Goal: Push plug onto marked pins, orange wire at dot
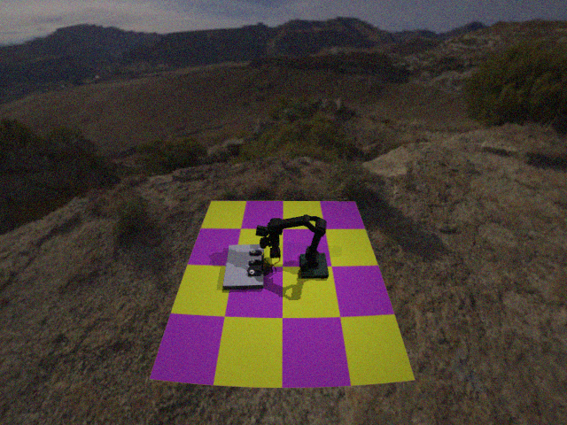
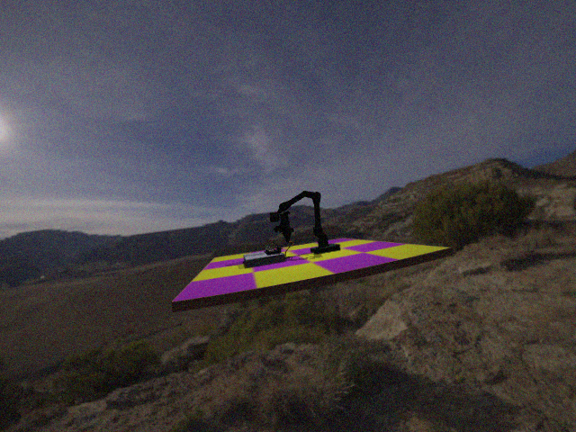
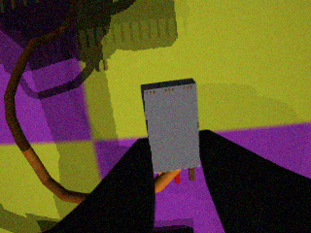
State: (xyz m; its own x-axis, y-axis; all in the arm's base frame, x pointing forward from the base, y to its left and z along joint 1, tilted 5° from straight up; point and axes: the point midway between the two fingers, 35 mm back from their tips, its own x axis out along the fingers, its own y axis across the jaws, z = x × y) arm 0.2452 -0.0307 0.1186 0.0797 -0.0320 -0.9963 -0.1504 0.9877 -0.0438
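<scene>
Now: gripper tip 80 mm short of the yellow band, 10 mm to the right of it and 20 mm above it. From my gripper tip the other things lie so: grey printed holder 230 mm ahead, 80 mm to the left, 70 mm below.
</scene>
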